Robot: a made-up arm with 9 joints. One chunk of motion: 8 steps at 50 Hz.
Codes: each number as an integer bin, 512 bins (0 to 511) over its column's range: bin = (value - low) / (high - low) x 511, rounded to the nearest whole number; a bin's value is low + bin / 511 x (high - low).
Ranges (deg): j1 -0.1..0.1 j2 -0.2..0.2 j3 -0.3..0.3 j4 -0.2..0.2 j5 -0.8..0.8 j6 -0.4..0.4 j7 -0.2..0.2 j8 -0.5..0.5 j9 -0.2..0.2
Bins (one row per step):
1: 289 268 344 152 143 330 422 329 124
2: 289 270 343 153 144 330 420 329 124
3: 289 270 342 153 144 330 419 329 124
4: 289 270 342 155 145 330 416 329 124
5: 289 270 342 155 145 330 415 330 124
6: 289 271 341 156 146 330 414 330 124
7: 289 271 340 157 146 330 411 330 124
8: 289 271 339 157 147 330 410 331 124
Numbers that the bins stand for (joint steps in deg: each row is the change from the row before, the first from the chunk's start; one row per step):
1: 0.013 0.010 0.104 -0.081 -0.352 0.117 0.130 0.144 -0.103
2: 0.013 0.011 0.103 -0.080 -0.349 0.117 0.129 0.144 -0.103
3: 0.013 0.011 0.102 -0.080 -0.349 0.117 0.128 0.144 -0.103
4: 0.013 0.011 0.102 -0.079 -0.346 0.117 0.126 0.144 -0.103
5: 0.013 0.011 0.102 -0.079 -0.346 0.117 0.125 0.146 -0.103
6: 0.013 0.012 0.100 -0.078 -0.343 0.117 0.124 0.146 -0.103
7: 0.013 0.012 0.099 -0.077 -0.343 0.117 0.122 0.146 -0.103
8: 0.013 0.012 0.098 -0.077 -0.340 0.117 0.121 0.148 -0.103

